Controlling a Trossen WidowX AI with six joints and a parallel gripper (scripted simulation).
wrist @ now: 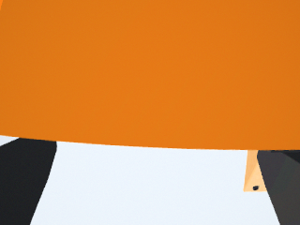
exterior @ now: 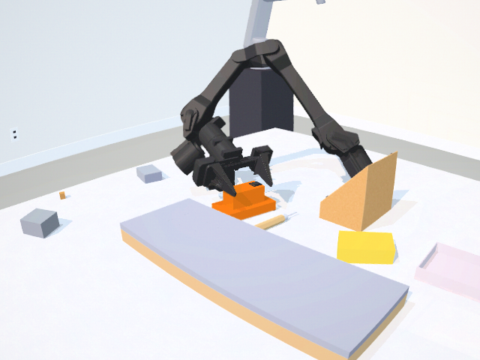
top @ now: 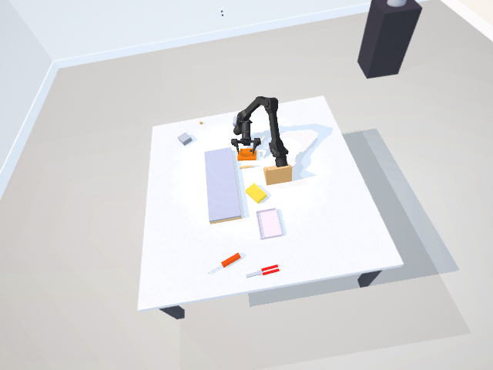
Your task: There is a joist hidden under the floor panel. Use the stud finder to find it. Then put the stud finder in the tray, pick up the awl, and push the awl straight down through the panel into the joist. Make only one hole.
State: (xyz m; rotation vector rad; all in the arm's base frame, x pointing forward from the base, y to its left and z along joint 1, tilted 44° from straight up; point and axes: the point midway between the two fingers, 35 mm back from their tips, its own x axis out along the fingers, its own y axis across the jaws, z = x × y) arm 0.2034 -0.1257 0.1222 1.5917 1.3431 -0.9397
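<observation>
The orange stud finder is 20 mm behind my gripper tip, 40 mm to the right of it and 20 mm below it. Also, from my gripper tip: yellow block 30 mm behind, 270 mm to the left, 50 mm below; then awl 20 mm behind, 50 mm to the left, 60 mm below; then pale pink tray 80 mm behind, 470 mm to the left, 50 mm below.
</observation>
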